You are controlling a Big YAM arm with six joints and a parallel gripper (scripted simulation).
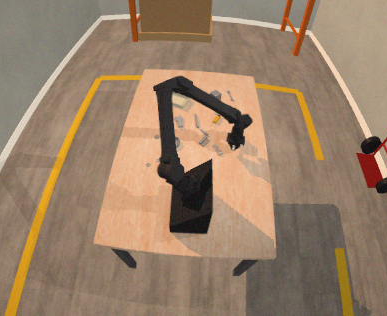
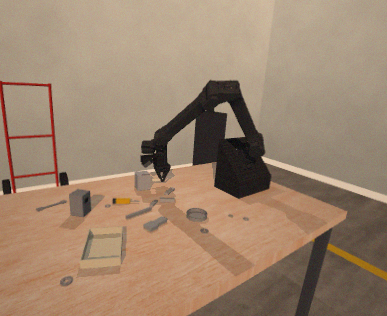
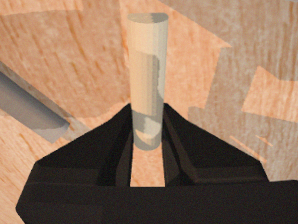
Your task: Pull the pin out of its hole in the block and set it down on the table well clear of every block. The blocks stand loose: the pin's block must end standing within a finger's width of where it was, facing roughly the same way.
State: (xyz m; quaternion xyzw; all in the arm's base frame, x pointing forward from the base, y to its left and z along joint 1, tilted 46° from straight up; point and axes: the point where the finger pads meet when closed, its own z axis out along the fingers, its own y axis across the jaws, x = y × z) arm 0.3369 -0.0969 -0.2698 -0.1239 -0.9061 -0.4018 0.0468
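Right now my hand is 90 mm short of the light grey block, 30 mm to the left of it and 10 mm below it. Round my hand: pale pin (20 mm ahead, 10 mm to the right); darker grey block (440 mm ahead, 70 mm to the left, 20 mm above); yellow-handled screwdriver (260 mm ahead, 80 mm to the left, 20 mm below).
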